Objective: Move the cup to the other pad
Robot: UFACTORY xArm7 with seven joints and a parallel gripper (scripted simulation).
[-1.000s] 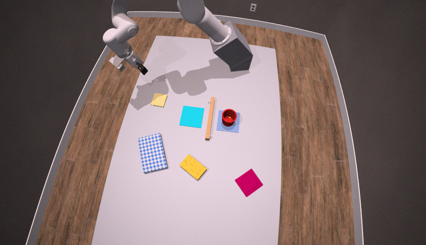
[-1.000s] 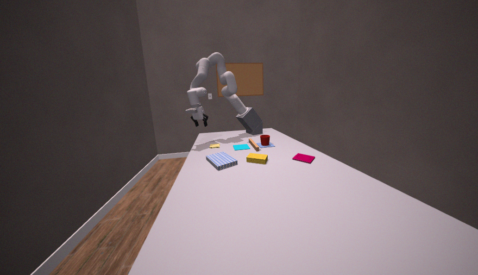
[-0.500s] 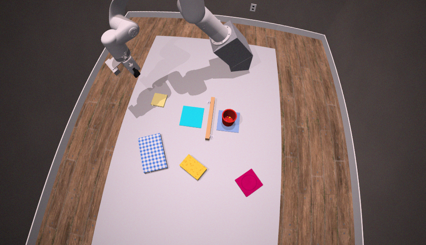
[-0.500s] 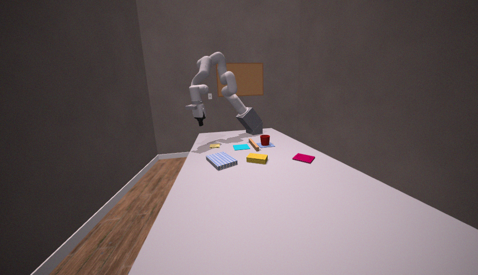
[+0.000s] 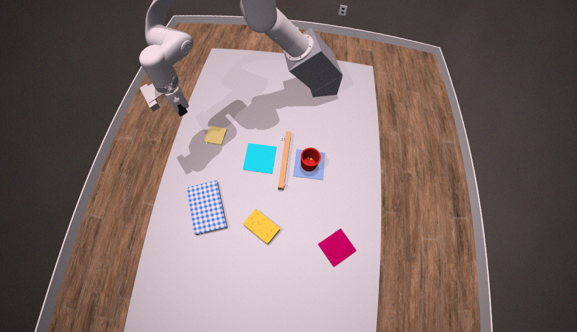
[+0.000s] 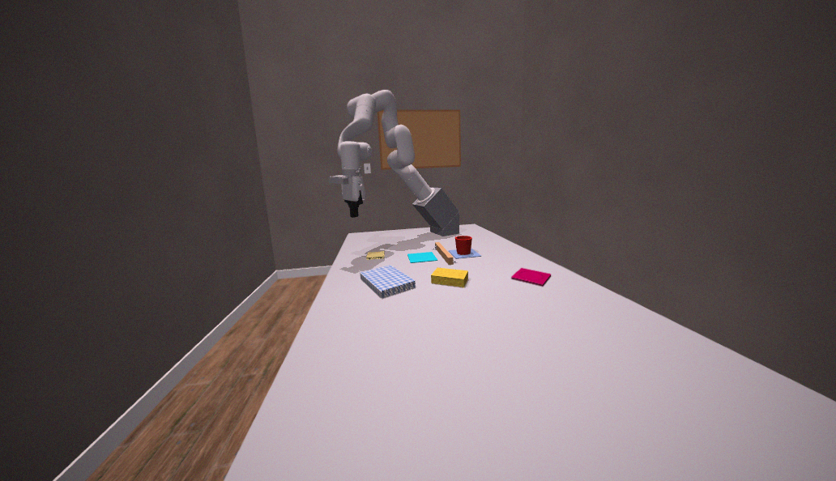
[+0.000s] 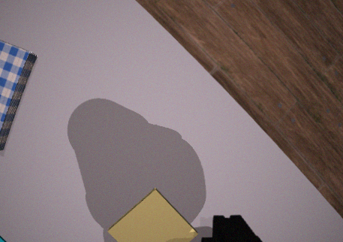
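Right now my hand is 440 mm to the right of the red cup, 190 mm above it and 150 mm short of it. Round my hand: wooden rail: 350 mm to the left, 210 mm below, 130 mm ahead; then cyan pad: 260 mm to the left, 220 mm below, 100 mm ahead; then yellow sponge: 370 mm ahead, 250 mm to the left, 200 mm below.
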